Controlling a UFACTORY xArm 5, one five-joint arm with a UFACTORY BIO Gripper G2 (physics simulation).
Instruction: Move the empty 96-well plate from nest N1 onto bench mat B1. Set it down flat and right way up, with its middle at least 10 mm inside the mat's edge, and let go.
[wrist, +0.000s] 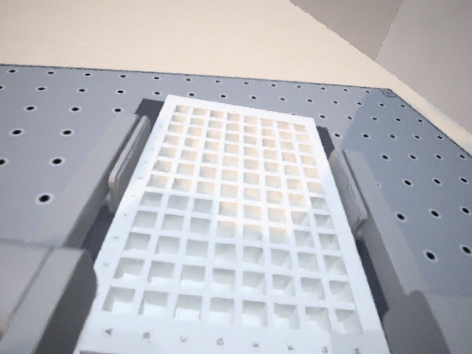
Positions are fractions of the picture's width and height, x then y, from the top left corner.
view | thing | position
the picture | my gripper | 0.51, 0.41
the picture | white 96-well plate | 0.49, 0.64
